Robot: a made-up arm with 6 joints.
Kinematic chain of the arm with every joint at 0, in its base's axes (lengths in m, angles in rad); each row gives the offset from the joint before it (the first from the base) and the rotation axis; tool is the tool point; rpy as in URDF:
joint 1: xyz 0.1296 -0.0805 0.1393 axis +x
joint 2: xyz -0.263 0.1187 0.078 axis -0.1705 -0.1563 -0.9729
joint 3: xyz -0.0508 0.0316 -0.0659 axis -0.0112 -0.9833 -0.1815
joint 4: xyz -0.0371 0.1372 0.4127 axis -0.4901 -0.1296 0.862
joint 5: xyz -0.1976 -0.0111 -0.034 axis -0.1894 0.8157 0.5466
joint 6: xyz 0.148 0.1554 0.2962 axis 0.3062 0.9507 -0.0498
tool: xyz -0.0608 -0.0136 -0.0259 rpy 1.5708 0 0
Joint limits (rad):
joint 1: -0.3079..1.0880
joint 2: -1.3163..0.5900
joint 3: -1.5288..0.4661
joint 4: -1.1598..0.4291
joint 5: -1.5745..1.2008
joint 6: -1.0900..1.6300
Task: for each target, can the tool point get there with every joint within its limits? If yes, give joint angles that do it. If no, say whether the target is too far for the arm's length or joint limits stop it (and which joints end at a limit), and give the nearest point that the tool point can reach.
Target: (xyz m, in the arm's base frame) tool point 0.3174 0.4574 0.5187
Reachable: yes | joints 0.1118 -0.2451 -1.1629 -0.5256 0.4284 1.0683
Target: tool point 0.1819 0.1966 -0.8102
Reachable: no: joint limits stop it (at a limit: joint 1, joint 3, joint 4, joint 5, joint 6) | nearest point 0.2608 0.4674 -0.1519 | short by 0.716 m
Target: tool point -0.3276 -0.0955 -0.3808
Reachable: no: joint limits stop it (at a limit: joint 1, joint 2, joint 3, joint 4, joint 5) | nearest point -0.4508 -0.6760 -0.1473 | short by 0.638 m
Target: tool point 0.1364 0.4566 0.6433
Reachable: yes | joints 0.0661 -0.1073 -0.9747 0.2780 0.6649 1.3173
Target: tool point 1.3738 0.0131 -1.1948
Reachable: no: too far | nearest point 0.4722 0.1801 -0.0480 | short by 1.468 m
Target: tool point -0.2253 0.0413 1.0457
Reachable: yes | joints 0.2814 -0.3386 -0.4433 -0.5953 -1.1773 0.6634
